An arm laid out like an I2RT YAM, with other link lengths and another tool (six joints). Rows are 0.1 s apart.
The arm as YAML. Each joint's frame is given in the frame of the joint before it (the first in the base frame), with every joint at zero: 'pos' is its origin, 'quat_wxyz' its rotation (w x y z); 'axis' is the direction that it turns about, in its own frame. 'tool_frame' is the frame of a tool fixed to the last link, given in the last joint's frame.
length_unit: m
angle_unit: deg
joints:
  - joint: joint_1
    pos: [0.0, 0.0, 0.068]
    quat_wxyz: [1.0, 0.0, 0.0, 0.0]
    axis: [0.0, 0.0, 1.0]
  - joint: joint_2
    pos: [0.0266, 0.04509, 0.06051]
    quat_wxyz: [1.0, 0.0, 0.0, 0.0]
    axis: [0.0, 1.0, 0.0]
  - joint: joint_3
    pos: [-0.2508, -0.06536, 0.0]
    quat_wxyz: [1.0, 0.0, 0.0, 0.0]
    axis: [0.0, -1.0, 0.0]
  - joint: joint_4
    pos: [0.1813, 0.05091, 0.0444]
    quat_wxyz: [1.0, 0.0, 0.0, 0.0]
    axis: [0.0, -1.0, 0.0]
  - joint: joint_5
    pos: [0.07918, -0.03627, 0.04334]
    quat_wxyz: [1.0, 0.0, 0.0, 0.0]
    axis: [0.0, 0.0, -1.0]
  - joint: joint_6
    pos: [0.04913, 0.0, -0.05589]
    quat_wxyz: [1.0, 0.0, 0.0, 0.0]
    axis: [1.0, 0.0, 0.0]
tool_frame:
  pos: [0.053, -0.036, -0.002]
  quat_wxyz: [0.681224, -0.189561, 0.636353, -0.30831]
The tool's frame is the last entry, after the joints.
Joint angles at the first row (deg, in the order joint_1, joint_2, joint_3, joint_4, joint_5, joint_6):
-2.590 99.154 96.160 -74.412 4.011 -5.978
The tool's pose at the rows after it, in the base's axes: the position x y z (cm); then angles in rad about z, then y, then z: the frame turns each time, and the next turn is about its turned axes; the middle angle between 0 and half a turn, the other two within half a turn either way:
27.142, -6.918, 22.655, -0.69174, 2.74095, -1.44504
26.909, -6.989, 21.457, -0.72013, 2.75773, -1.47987
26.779, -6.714, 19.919, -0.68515, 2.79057, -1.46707
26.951, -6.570, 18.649, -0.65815, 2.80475, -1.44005
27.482, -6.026, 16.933, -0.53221, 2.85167, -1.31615
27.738, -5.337, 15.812, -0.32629, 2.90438, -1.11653
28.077, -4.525, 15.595, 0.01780, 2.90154, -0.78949
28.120, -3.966, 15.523, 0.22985, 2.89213, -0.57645
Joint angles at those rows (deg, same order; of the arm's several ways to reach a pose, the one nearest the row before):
-3.421 99.220 93.428 -73.123 6.437 -6.065
-3.617 99.220 89.864 -70.739 6.393 -6.481
-3.618 99.438 85.867 -67.769 4.863 -7.574
-3.618 100.137 83.067 -64.641 3.967 -7.531
-3.616 102.366 81.385 -61.932 0.689 -7.550
-3.617 104.291 81.231 -61.603 -3.224 -7.879
-3.617 104.421 81.318 -61.101 -7.726 -8.950
-3.618 104.421 81.406 -61.211 -10.743 -8.951

